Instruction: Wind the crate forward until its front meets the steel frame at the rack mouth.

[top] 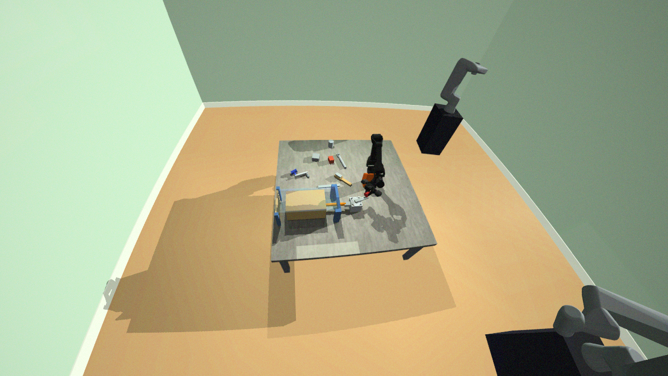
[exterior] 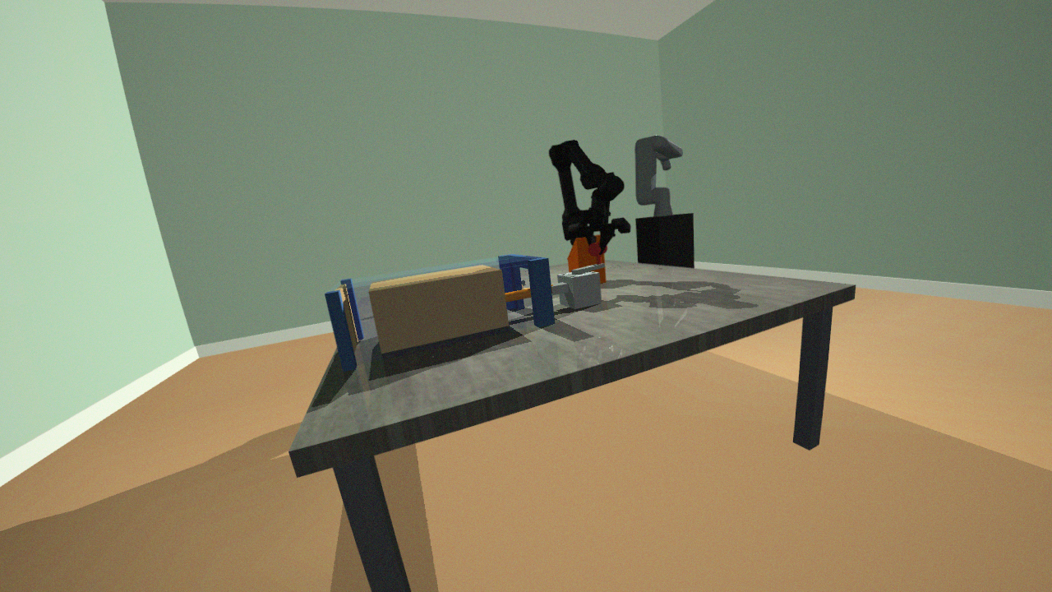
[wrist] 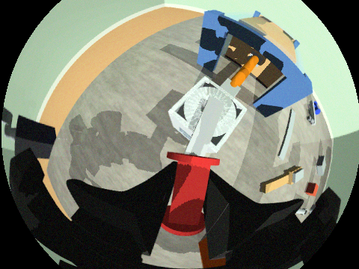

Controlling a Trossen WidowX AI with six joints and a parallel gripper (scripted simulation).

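The grey winch is 100 mm below my gripper tip, 60 mm ahead of it and 20 mm to the left of it. Round my gripper tip: tan-handled tool 270 mm to the right, 180 mm ahead, 110 mm below; red knob 10 mm to the right, 10 mm behind; grey bar 300 mm ahead, 180 mm to the right, 130 mm below.
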